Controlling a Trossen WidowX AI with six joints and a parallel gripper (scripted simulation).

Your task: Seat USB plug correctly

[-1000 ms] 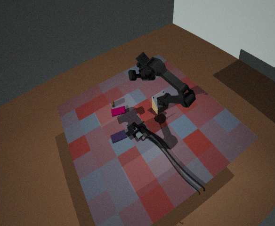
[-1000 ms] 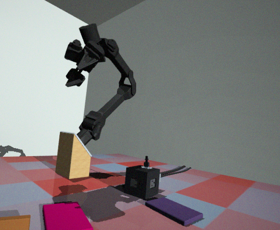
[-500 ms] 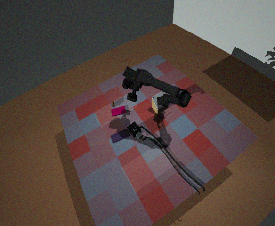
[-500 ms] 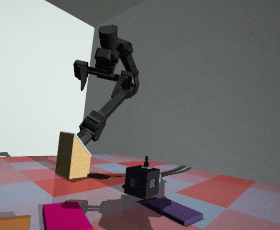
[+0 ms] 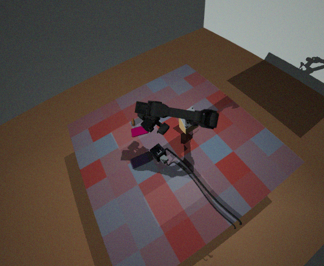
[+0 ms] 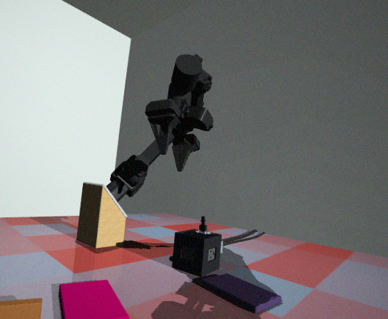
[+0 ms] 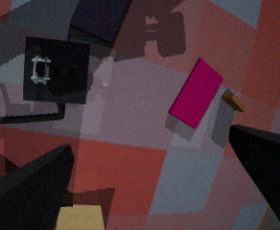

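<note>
Now: the USB plug 2 cm ahead of my gripper tip, 9 cm to the left of it and 13 cm below it. From my gripper tip the other things lie so: magenta block (7 cm ahead, 17 cm to the right, 22 cm below); purple flat block (16 cm ahead, 6 cm to the left, 22 cm below); silver-rimmed socket (1 cm ahead, 10 cm to the left, 16 cm below).
</note>
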